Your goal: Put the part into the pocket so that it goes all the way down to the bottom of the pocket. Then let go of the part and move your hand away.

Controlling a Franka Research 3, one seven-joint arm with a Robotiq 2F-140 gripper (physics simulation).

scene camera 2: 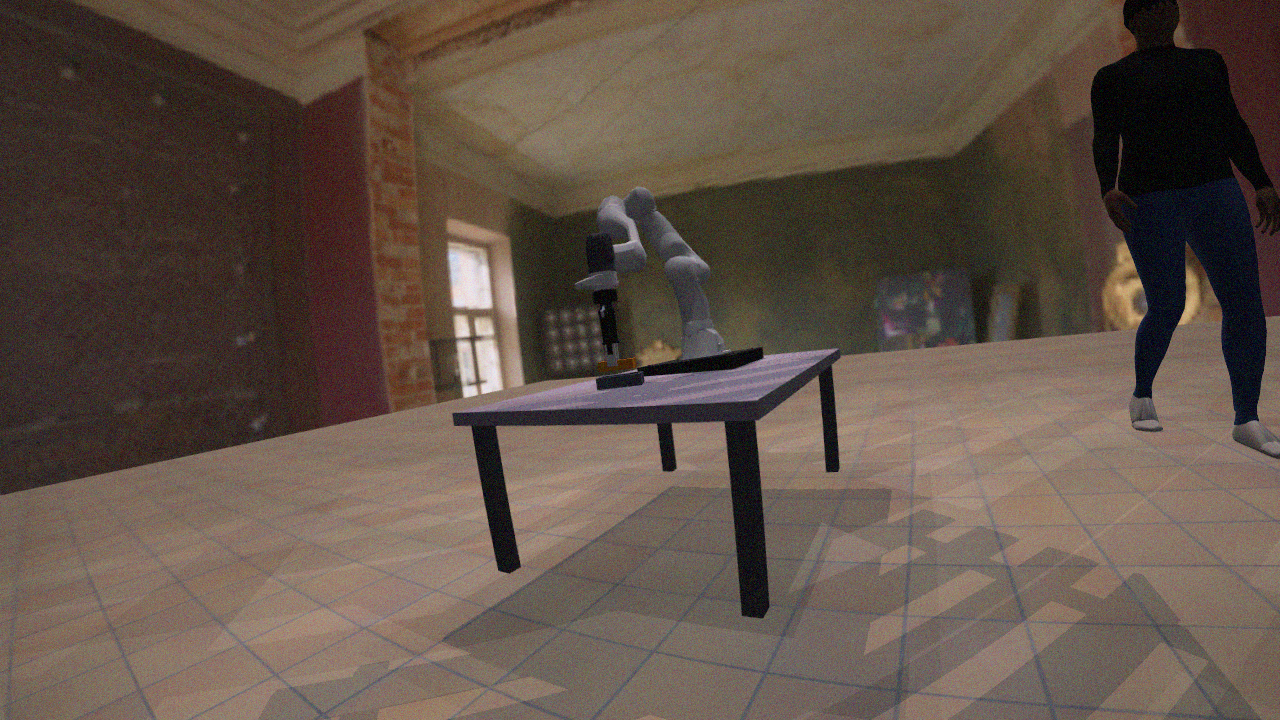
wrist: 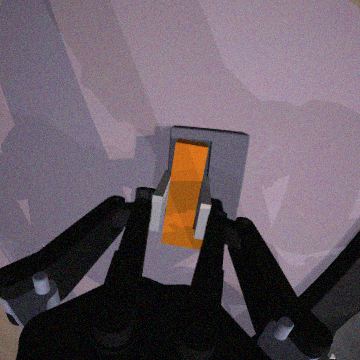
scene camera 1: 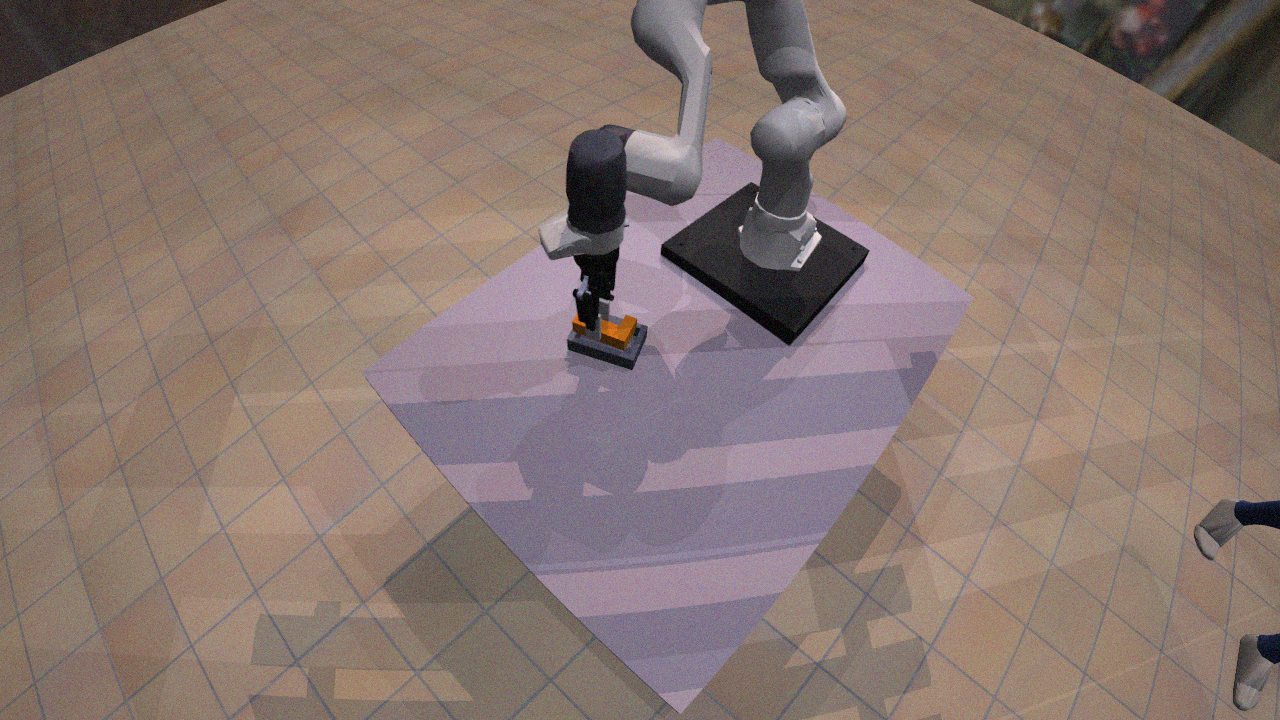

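Note:
The orange part (scene camera 1: 617, 334) (scene camera 2: 623, 364) (wrist: 190, 160) is long, with a raised end. It is at the pocket of the dark grey block (scene camera 1: 608, 354) (scene camera 2: 619, 381) (wrist: 231, 160), which lies on the table. Much of the part stands above the block's rim. In the wrist view it is slightly turned against the pocket, with a dark gap along the right of its far end. My gripper (scene camera 1: 595, 320) (scene camera 2: 611, 359) (wrist: 184, 186) is shut on the part, its pads on both long sides, just above the block. The part's underside and the pocket's bottom are hidden.
The table (scene camera 1: 716, 501) (scene camera 2: 617, 413) carries the arm's black base plate (scene camera 1: 707, 255) (scene camera 2: 742, 360), behind and to the right of the block in scene camera 1. A person (scene camera 2: 1172, 125) stands on the floor away from the table at the right.

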